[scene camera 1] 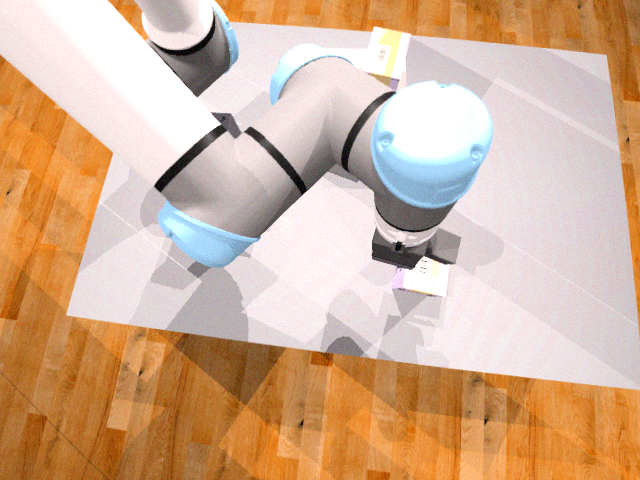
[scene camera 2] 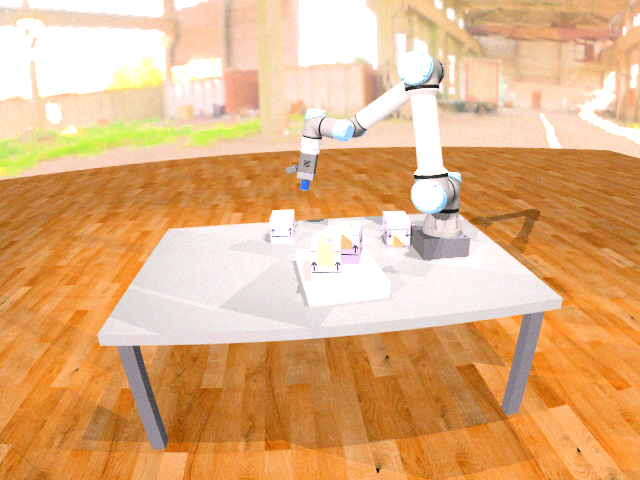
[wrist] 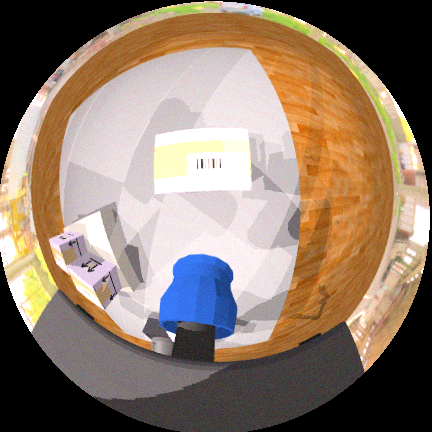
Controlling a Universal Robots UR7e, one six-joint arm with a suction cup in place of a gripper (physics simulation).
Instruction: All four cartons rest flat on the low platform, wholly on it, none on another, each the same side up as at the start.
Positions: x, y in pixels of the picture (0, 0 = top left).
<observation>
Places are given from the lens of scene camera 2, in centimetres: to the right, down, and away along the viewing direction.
low white platform (scene camera 2: 365, 281): 13, 12, 125
</observation>
